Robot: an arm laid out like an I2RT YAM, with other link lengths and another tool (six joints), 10 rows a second.
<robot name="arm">
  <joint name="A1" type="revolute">
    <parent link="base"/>
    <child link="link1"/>
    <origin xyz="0 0 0.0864" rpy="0 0 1.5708"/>
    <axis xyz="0 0 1"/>
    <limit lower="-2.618" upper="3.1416"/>
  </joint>
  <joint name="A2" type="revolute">
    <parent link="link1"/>
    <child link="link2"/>
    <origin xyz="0.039 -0.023 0.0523" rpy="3.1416 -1.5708 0"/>
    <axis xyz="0 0 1"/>
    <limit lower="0" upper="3.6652"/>
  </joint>
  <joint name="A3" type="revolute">
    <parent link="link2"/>
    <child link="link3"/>
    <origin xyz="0 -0.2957 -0.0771" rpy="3.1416 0 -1.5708"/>
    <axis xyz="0 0 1"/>
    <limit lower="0" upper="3.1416"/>
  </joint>
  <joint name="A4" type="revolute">
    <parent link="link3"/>
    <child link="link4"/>
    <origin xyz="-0.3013 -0.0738 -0.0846" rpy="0 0 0"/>
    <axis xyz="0 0 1"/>
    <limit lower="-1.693" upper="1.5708"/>
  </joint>
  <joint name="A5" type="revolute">
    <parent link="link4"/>
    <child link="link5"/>
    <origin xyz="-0.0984 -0.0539 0.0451" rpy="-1.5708 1.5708 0"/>
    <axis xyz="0 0 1"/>
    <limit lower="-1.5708" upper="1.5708"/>
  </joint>
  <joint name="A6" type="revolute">
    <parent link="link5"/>
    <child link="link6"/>
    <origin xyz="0 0.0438 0.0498" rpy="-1.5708 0 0"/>
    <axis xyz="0 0 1"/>
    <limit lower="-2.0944" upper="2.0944"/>
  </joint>
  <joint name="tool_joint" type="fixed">
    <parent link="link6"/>
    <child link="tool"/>
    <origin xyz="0.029 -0.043 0.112" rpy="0.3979 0 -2.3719"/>
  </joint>
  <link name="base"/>
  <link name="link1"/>
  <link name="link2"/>
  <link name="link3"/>
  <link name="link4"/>
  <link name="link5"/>
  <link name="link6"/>
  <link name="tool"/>
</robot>
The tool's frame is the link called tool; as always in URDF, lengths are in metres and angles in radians.
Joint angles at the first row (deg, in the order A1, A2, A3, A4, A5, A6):
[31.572, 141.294, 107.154, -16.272, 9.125, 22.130]
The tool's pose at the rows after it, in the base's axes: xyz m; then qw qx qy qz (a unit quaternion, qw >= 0):
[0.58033, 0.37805, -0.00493, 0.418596, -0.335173, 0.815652, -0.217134]
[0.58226, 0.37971, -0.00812, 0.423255, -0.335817, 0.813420, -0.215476]
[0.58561, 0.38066, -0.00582, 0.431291, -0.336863, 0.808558, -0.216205]
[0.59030, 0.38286, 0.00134, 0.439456, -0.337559, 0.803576, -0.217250]
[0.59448, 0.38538, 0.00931, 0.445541, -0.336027, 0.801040, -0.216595]
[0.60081, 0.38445, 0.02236, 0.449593, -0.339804, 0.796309, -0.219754]
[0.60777, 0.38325, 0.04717, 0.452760, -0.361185, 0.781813, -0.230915]
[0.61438, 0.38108, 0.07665, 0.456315, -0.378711, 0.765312, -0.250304]
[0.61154, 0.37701, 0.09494, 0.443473, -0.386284, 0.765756, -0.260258]
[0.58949, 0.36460, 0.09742, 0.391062, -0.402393, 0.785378, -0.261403]
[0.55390, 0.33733, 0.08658, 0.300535, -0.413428, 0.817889, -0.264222]
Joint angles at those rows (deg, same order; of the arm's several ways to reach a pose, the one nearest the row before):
[31.485, 141.928, 107.154, -15.355, 9.082, 22.043]
[31.485, 142.431, 107.155, -14.285, 8.885, 21.759]
[31.441, 142.453, 107.197, -13.321, 8.907, 21.081]
[31.441, 142.453, 108.139, -13.257, 8.994, 20.447]
[31.441, 142.453, 109.296, -13.628, 8.972, 20.272]
[31.157, 142.388, 111.548, -15.464, 8.972, 19.223]
[31.004, 142.387, 116.509, -20.316, 9.278, 15.879]
[31.069, 142.387, 122.126, -25.584, 10.764, 12.622]
[31.157, 142.365, 126.344, -31.463, 11.770, 12.120]
[31.157, 142.344, 129.733, -41.692, 11.792, 13.519]
[30.545, 142.299, 131.240, -54.370, 11.748, 16.775]

